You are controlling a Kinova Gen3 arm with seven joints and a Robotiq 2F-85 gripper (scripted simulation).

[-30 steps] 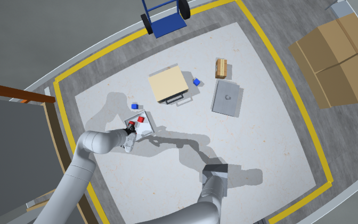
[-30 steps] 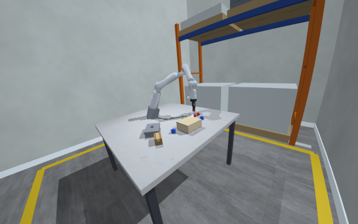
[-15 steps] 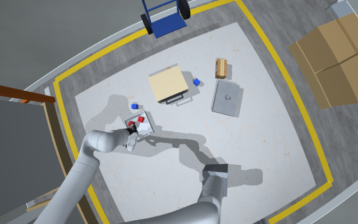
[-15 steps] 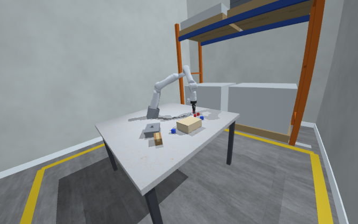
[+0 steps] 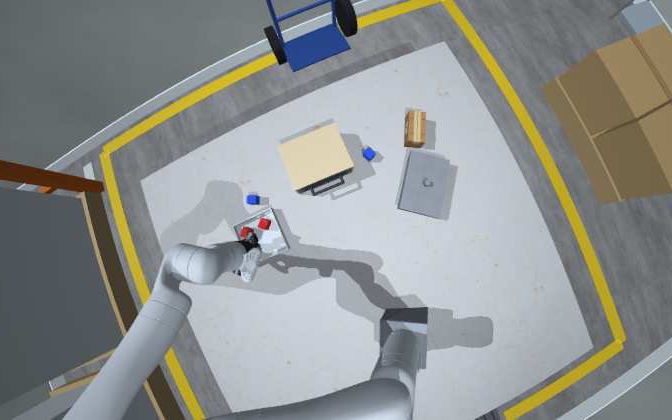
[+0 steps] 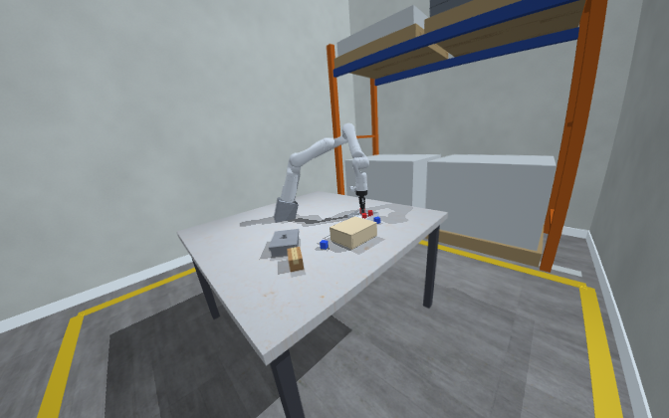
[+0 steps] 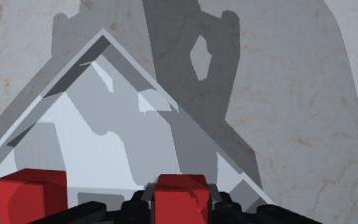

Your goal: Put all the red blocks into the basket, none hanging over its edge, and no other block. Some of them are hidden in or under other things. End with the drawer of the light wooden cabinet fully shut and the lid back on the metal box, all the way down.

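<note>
Right now my hand is 40 mm to the left of the basket, 30 mm short of it and 20 mm above it. Also, from my hand: light wooden cabinet 320 mm to the right, 140 mm ahead; then lid 570 mm to the right, 100 mm behind, 10 mm above; then drawer 320 mm to the right, 120 mm ahead.
</note>
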